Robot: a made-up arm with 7 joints.
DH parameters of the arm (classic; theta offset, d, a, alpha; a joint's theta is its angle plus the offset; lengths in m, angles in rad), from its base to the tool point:
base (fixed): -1.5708 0.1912 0 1.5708
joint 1: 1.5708 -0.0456 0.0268 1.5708
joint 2: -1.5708 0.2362 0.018 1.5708
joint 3: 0 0.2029 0.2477 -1.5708
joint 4: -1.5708 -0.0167 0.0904 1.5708
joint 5: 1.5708 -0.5 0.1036 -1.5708
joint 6: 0 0.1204 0.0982 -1.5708
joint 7: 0 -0.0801 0.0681 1.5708
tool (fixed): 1.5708 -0.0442 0 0
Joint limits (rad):
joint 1: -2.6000..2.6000
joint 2: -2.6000..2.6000
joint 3: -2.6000..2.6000
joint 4: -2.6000..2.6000
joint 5: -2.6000..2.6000
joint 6: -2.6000..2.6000
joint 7: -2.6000..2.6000
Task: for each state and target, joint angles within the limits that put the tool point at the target. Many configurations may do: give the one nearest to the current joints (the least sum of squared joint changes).
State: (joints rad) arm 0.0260 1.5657 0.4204 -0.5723 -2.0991 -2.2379 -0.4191
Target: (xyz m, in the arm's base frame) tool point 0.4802 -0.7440 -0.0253
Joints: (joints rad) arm -0.7621 1.5722 0.7886 -0.4072 -1.9304 -1.9250 -0.4356
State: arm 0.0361 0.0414 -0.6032 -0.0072 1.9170 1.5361 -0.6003
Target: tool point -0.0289 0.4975 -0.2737
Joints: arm 0.5809 -0.0211 -1.4030 -0.0333 2.0267 1.1406 -0.6361
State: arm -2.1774 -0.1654 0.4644 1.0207 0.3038 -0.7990 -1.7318
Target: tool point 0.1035 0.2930 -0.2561
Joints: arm -2.5334 0.0554 0.8712 1.2971 0.1030 -0.6358 -1.6390
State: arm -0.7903 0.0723 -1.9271 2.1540 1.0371 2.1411 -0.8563
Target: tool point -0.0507 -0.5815 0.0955
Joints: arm -0.6605 0.2374 -1.8352 2.3318 1.2030 2.1041 -0.9067
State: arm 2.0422 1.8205 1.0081 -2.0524 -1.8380 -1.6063 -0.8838
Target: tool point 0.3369 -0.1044 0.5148
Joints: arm 1.9680 1.2105 0.8870 -2.2634 -1.8012 -1.5681 -1.0088
